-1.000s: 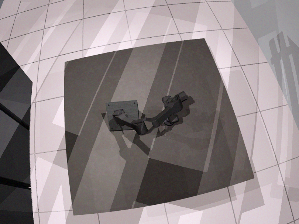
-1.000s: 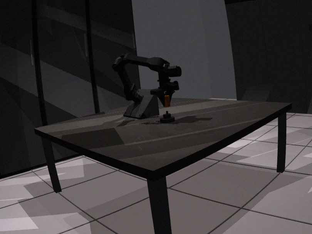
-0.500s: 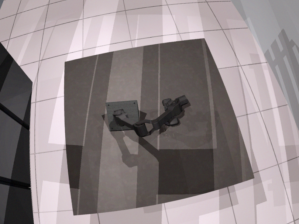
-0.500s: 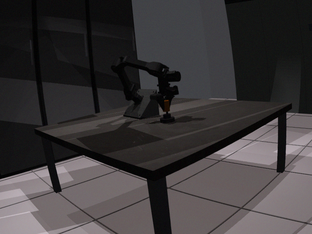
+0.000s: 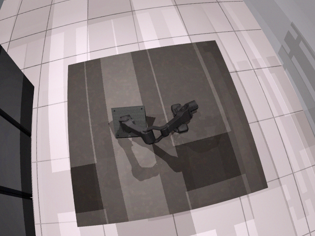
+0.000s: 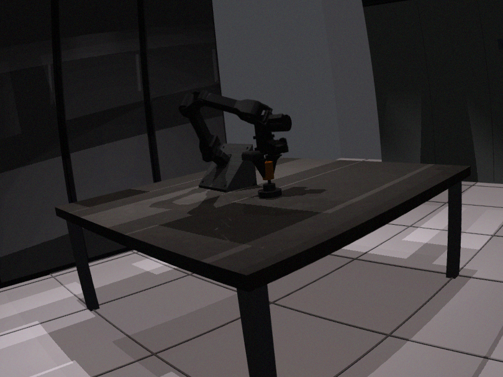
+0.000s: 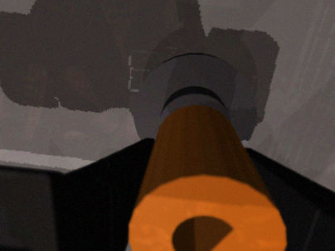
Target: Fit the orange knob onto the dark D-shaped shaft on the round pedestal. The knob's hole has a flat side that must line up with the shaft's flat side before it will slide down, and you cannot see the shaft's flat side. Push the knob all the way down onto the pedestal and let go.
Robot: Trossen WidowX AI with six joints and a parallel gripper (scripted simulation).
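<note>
My gripper tip is now 2 cm below the orange knob. Also, from my gripper tip: pedestal 4 cm below.
</note>
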